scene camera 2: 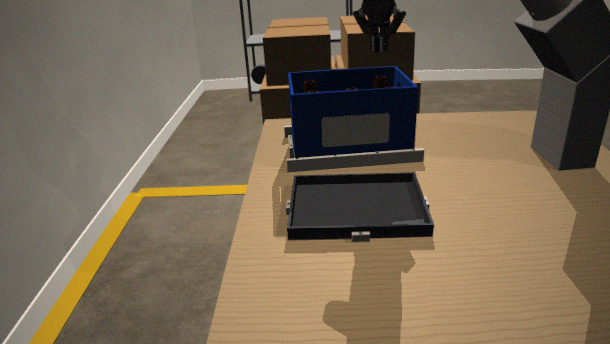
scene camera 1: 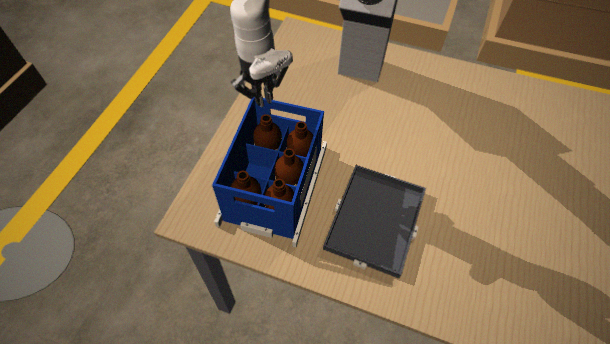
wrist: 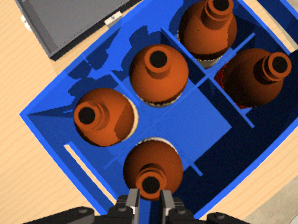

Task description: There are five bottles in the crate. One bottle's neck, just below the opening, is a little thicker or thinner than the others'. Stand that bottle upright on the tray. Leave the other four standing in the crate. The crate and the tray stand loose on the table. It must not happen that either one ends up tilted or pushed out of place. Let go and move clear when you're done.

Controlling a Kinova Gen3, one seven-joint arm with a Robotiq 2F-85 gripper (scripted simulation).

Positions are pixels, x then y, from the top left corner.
Labels:
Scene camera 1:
bottle: 288, 167
blue crate: 242, 155
tray: 376, 218
bottle: 267, 134

